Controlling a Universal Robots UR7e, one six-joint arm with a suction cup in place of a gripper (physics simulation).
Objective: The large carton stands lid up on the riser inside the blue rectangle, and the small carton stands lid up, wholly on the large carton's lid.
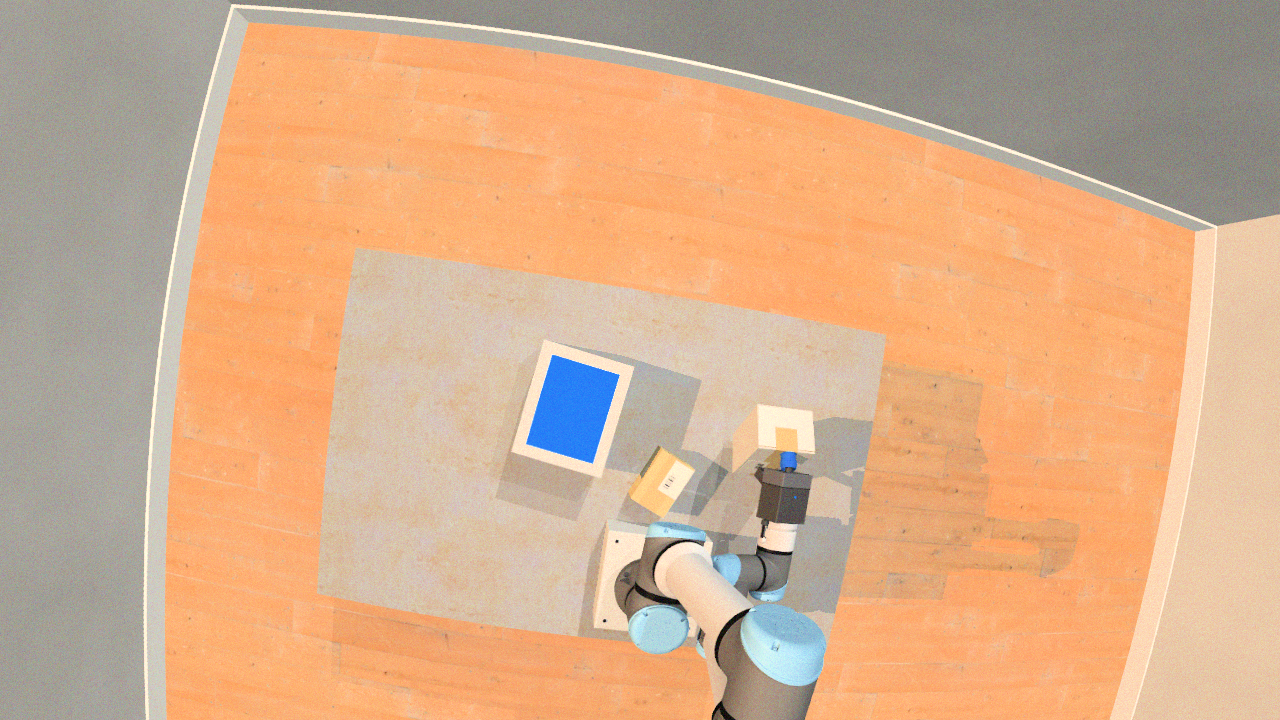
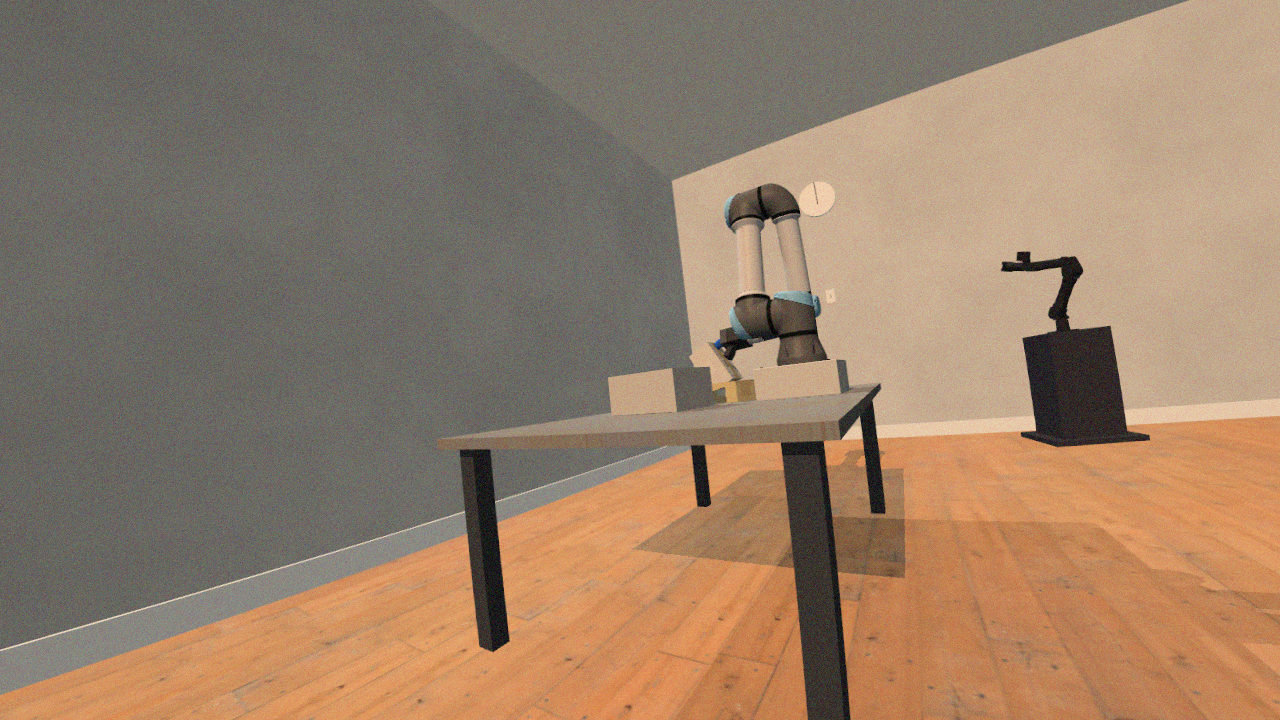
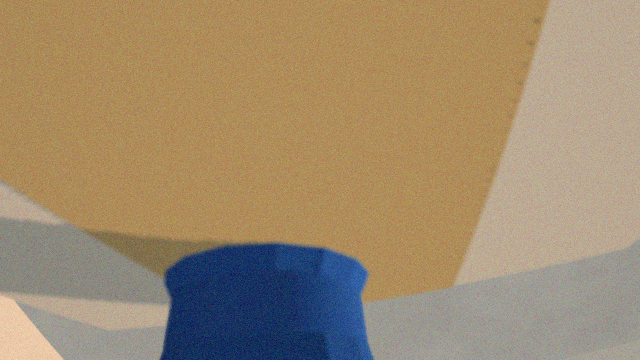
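The large carton [image 1: 776, 420] [image 2: 705, 359] [image 3: 268, 125] is pale with a tan lid patch. It is tilted and held off the table at the right of the arm. My suction cup [image 1: 787, 460] [image 2: 719, 345] [image 3: 268, 300] is pressed against its tan face. The small brown carton [image 1: 662, 480] [image 2: 737, 390] lies on the table between the riser and the arm's base. The riser [image 1: 535, 397] [image 2: 653, 390] stands left of it with the blue rectangle [image 1: 573, 407] on top, and nothing stands on it.
The grey table [image 1: 429, 502] [image 2: 680, 425] carries everything. The arm's white base block [image 1: 613, 573] [image 2: 800, 377] sits at the near table edge. A dark second arm on a black pedestal [image 2: 1073, 385] stands by the far wall.
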